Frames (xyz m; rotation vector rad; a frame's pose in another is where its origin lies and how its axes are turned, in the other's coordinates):
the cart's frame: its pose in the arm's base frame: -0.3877 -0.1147 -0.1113 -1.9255 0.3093 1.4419
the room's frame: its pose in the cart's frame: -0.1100 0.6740 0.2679 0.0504 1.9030 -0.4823
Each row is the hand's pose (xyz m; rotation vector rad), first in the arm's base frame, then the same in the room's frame.
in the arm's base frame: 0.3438 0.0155 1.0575 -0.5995 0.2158 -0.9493
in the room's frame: 1.3706 -1.4049 0.2480 1.6765 0.3190 0.5372
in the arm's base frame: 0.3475 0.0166 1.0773 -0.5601 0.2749 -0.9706
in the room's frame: 1.3832 -1.4175 0.2385 1.6673 0.3713 0.5969
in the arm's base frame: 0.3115 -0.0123 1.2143 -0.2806 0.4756 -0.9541
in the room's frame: 1.4498 -1.4626 0.1184 1.7486 0.5346 0.9035
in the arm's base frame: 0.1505 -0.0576 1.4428 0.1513 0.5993 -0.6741
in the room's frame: 1.4941 -1.5199 -0.1553 2.0182 0.5025 1.3721
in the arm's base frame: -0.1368 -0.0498 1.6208 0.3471 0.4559 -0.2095
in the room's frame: 1.4007 -1.5668 -0.4768 2.3443 0.0138 1.5974
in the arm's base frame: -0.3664 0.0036 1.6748 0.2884 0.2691 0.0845
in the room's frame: 1.2529 -1.5938 -0.6664 2.4567 -0.4668 1.5091
